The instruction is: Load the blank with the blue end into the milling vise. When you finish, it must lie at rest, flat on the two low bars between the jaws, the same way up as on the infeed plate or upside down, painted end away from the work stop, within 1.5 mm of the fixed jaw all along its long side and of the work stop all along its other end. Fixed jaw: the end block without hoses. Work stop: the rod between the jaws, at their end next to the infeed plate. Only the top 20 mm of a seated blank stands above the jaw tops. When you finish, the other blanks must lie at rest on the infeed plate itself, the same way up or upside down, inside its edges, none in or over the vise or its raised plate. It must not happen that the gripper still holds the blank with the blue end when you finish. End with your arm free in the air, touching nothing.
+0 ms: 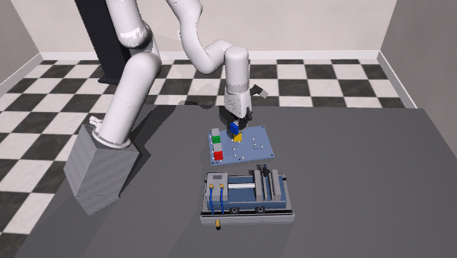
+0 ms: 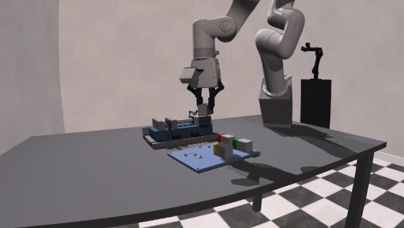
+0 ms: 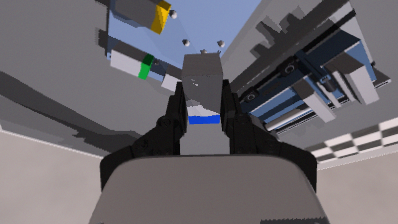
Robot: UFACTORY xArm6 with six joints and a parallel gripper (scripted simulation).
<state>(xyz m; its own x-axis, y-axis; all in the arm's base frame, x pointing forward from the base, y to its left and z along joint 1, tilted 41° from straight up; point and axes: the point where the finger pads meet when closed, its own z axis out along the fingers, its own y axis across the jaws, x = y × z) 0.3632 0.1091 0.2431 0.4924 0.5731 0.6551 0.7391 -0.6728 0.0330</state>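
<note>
The blue-ended blank lies 20 mm below my hand. Round my hand: yellow-ended blank 150 mm below, 80 mm to the left, 40 mm behind; red-ended blank 150 mm below, 80 mm behind, 40 mm to the right; green-ended blank 150 mm below, 120 mm behind, 50 mm to the left.
</note>
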